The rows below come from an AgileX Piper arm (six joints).
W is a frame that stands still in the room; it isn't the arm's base.
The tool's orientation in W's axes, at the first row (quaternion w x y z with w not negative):
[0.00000 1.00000 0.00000 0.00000]
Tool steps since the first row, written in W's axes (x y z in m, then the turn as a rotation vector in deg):
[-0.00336 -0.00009 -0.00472 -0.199 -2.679 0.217]
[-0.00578 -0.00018 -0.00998 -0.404 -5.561 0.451]
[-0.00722 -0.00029 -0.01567 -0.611 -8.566 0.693]
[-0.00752 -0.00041 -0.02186 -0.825 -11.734 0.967]
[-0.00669 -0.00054 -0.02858 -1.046 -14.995 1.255]
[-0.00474 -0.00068 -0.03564 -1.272 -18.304 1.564]
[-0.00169 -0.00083 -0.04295 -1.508 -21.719 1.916]
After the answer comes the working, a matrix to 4 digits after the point.
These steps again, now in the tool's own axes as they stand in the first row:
[-0.00336 0.00009 0.00472 -0.199 2.679 -0.217]
[-0.00578 0.00018 0.00998 -0.404 5.561 -0.451]
[-0.00722 0.00029 0.01567 -0.611 8.566 -0.693]
[-0.00752 0.00041 0.02186 -0.825 11.734 -0.967]
[-0.00669 0.00054 0.02858 -1.046 14.995 -1.255]
[-0.00474 0.00068 0.03564 -1.272 18.304 -1.564]
[-0.00169 0.00083 0.04295 -1.508 21.719 -1.916]

The tool's axes in the first row as the columns of a matrix, in W's axes (rounded; the answer above uses it unrounded):
[1.0000 0.0000 0.0000]
[0.0000 -1.0000 0.0000]
[0.0000 0.0000 -1.0000]

